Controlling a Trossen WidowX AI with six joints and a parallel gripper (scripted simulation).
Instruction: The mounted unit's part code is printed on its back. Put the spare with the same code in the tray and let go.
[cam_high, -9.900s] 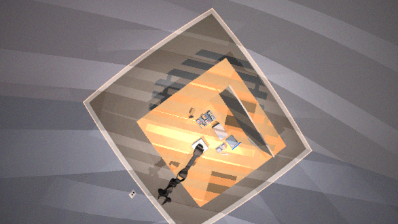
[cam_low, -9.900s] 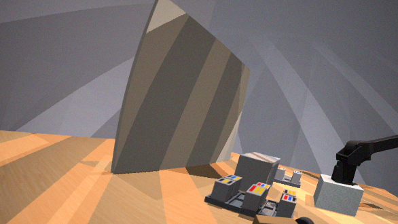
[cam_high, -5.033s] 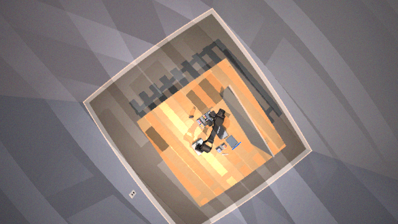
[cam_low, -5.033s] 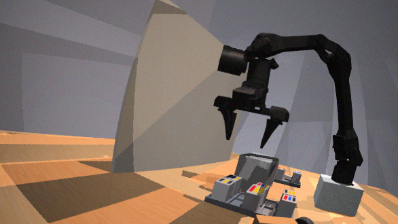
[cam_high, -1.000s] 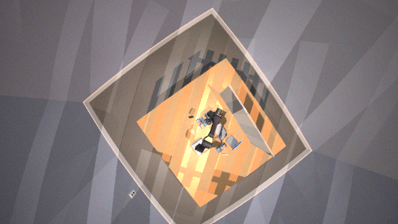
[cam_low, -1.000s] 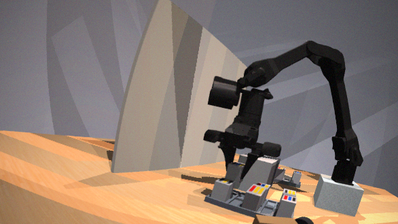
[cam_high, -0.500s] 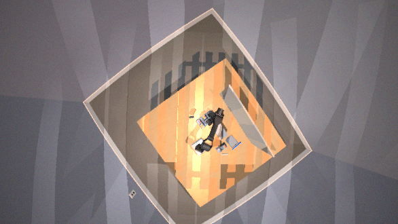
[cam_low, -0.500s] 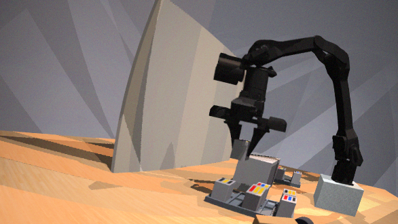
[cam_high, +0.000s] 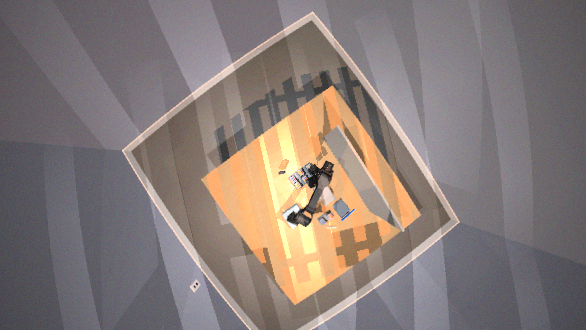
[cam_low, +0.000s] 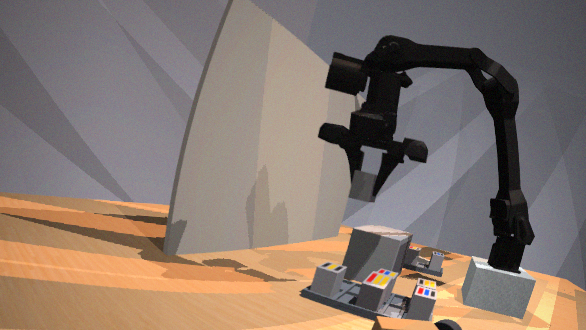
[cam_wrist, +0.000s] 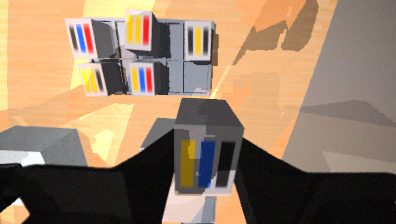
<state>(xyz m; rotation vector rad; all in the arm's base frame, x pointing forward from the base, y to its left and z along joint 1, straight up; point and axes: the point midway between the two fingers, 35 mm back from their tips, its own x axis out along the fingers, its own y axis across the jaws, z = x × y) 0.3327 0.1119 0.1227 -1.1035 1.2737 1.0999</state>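
My gripper tip is 5 cm past the grey mounted unit, 13 cm to the left of it and 12 cm above it. The rest, counted from my gripper tip: grey spare block (2 cm above); tall beige panel (19 cm ahead, 18 cm to the right, 6 cm above).
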